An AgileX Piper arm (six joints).
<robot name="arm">
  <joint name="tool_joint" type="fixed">
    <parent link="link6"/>
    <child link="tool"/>
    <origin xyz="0 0 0" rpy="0 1.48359 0"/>
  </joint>
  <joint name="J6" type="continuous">
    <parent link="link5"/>
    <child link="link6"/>
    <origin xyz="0.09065 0 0.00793" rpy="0 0 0"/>
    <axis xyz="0.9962 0 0.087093"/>
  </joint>
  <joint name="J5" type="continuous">
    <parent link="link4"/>
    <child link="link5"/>
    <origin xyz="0 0 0" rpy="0 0 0"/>
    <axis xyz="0 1 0"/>
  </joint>
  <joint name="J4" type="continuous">
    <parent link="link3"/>
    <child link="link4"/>
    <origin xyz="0.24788 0 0.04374" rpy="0 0 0"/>
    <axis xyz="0.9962 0 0.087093"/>
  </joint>
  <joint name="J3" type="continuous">
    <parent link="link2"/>
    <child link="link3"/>
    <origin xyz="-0.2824 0 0.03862" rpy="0 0 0"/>
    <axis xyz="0 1 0"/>
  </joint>
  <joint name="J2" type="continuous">
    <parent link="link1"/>
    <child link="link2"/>
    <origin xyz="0 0 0" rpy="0 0 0"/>
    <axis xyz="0 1 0"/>
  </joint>
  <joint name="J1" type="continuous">
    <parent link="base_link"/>
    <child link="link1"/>
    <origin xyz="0 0 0.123" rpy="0 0 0"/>
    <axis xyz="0 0 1"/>
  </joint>
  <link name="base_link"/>
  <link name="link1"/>
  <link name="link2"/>
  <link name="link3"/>
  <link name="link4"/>
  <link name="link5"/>
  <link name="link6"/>
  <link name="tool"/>
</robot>
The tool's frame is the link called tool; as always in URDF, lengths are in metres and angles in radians. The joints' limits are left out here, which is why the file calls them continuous.
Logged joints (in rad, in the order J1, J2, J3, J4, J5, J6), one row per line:
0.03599 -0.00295 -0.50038 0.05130 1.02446 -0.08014
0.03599 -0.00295 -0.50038 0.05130 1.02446 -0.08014
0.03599 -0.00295 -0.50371 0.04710 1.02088 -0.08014
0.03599 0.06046 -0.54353 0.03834 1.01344 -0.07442
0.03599 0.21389 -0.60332 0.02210 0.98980 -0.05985
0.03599 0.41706 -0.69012 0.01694 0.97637 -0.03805
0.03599 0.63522 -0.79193 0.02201 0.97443 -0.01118
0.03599 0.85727 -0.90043 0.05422 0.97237 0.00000
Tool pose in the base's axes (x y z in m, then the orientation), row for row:
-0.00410 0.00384 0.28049 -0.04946 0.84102 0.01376 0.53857
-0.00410 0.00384 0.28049 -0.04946 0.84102 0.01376 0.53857
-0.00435 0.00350 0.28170 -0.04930 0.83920 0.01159 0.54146
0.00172 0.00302 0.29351 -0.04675 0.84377 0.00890 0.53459
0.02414 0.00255 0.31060 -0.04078 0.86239 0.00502 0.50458
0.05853 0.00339 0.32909 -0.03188 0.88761 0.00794 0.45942
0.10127 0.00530 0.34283 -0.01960 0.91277 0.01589 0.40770
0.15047 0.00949 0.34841 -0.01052 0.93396 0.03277 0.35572
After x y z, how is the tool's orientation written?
As a quaternion, x y z w.
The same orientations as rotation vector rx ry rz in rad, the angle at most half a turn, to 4 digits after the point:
-0.1176 2.0004 0.0327
-0.1176 2.0004 0.0327
-0.1171 1.9936 0.0275
-0.1114 2.0104 0.0212
-0.0984 2.0814 0.0121
-0.0785 2.1854 0.0195
-0.0494 2.3008 0.0401
-0.0272 2.4126 0.0847

